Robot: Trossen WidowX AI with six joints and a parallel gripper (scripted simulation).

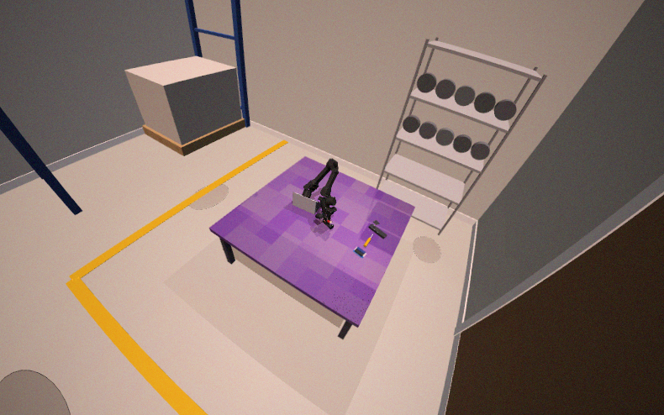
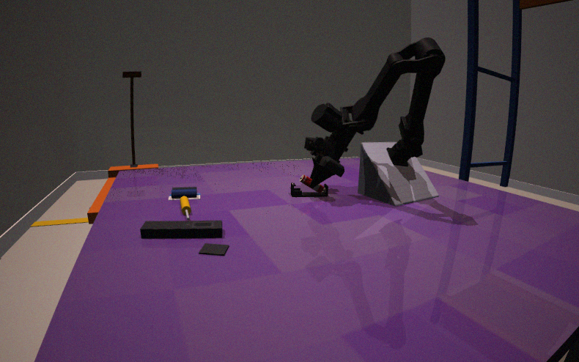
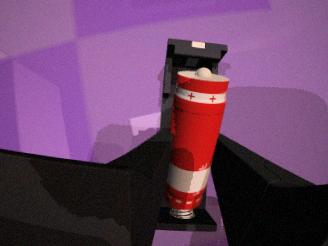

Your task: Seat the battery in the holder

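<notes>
My gripper tip is 1 cm below the white battery. Also, from my gripper tip: dark square plate: 32 cm ahead, 29 cm to the left, 3 cm below; then yellow-handled screwdriver: 35 cm ahead, 7 cm to the left, 2 cm below.
</notes>
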